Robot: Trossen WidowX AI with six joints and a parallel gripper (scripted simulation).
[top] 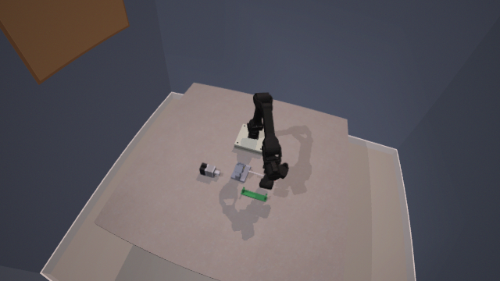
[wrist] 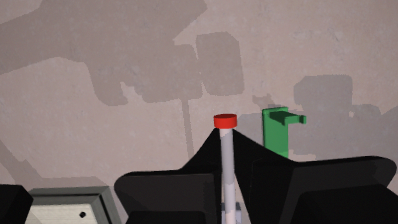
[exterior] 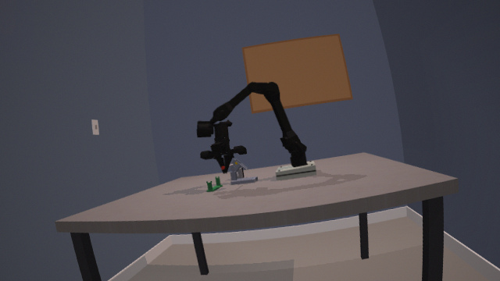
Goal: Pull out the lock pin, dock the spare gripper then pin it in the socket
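My gripper tip is now 8 cm to the left of the green cradle, 6 cm short of it and 5 cm above it. The rest, counted from my gripper tip: mount block (17 cm to the right, 5 cm behind, 1 cm below); spare gripper (34 cm to the right, 4 cm below, 3 cm behind).
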